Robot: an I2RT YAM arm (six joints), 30 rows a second.
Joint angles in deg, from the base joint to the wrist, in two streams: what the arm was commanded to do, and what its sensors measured. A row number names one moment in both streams.
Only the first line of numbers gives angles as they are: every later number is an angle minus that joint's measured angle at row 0.
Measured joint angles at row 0: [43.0, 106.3, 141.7, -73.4, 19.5, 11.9]
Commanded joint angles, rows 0 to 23: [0.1, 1.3, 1.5, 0.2, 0.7, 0.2]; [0.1, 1.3, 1.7, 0.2, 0.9, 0.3]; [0.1, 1.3, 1.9, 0.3, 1.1, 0.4]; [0.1, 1.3, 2.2, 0.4, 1.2, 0.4]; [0.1, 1.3, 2.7, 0.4, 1.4, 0.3]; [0.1, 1.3, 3.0, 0.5, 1.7, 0.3]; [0.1, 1.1, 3.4, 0.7, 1.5, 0.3]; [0.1, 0.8, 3.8, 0.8, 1.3, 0.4]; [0.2, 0.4, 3.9, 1.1, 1.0, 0.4]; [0.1, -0.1, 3.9, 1.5, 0.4, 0.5]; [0.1, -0.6, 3.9, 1.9, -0.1, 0.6]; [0.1, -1.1, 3.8, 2.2, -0.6, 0.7]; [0.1, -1.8, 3.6, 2.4, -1.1, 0.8]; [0.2, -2.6, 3.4, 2.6, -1.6, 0.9]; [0.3, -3.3, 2.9, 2.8, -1.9, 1.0]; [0.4, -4.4, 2.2, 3.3, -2.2, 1.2]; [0.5, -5.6, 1.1, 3.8, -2.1, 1.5]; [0.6, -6.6, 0.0, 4.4, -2.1, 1.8]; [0.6, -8.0, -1.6, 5.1, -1.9, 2.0]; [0.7, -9.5, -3.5, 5.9, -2.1, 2.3]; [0.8, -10.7, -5.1, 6.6, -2.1, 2.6]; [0.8, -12.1, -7.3, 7.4, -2.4, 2.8]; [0.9, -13.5, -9.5, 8.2, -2.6, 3.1]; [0.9, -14.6, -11.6, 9.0, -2.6, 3.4]
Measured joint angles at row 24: [0.4, -12.2, -8.2, 6.0, -1.8, 2.1]
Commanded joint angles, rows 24 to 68: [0.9, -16.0, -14.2, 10.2, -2.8, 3.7]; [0.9, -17.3, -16.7, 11.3, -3.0, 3.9]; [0.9, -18.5, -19.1, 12.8, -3.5, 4.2]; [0.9, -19.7, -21.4, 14.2, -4.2, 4.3]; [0.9, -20.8, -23.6, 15.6, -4.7, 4.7]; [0.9, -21.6, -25.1, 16.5, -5.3, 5.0]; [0.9, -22.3, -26.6, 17.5, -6.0, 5.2]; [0.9, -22.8, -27.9, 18.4, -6.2, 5.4]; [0.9, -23.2, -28.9, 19.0, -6.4, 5.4]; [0.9, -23.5, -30.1, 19.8, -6.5, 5.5]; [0.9, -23.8, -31.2, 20.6, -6.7, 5.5]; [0.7, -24.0, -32.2, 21.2, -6.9, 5.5]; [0.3, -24.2, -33.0, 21.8, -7.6, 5.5]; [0.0, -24.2, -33.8, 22.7, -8.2, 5.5]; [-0.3, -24.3, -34.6, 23.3, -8.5, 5.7]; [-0.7, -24.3, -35.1, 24.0, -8.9, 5.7]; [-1.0, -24.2, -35.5, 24.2, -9.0, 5.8]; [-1.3, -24.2, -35.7, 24.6, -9.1, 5.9]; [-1.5, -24.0, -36.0, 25.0, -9.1, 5.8]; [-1.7, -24.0, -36.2, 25.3, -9.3, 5.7]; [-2.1, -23.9, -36.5, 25.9, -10.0, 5.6]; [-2.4, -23.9, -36.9, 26.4, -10.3, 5.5]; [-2.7, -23.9, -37.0, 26.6, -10.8, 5.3]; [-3.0, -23.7, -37.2, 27.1, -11.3, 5.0]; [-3.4, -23.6, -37.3, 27.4, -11.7, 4.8]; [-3.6, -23.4, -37.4, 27.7, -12.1, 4.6]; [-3.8, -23.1, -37.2, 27.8, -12.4, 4.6]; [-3.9, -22.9, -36.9, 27.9, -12.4, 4.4]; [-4.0, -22.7, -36.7, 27.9, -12.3, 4.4]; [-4.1, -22.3, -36.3, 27.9, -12.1, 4.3]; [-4.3, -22.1, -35.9, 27.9, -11.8, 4.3]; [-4.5, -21.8, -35.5, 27.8, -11.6, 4.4]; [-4.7, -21.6, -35.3, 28.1, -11.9, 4.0]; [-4.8, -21.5, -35.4, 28.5, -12.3, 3.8]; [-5.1, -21.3, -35.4, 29.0, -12.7, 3.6]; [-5.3, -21.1, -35.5, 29.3, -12.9, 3.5]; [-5.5, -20.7, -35.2, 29.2, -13.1, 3.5]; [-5.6, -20.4, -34.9, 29.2, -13.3, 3.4]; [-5.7, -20.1, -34.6, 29.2, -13.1, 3.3]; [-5.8, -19.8, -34.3, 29.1, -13.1, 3.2]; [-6.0, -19.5, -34.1, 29.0, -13.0, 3.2]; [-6.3, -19.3, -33.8, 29.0, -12.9, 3.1]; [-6.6, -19.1, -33.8, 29.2, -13.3, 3.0]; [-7.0, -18.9, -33.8, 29.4, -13.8, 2.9]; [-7.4, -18.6, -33.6, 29.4, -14.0, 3.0]
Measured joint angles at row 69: [-6.4, -19.5, -35.3, 28.5, -13.2, 3.7]
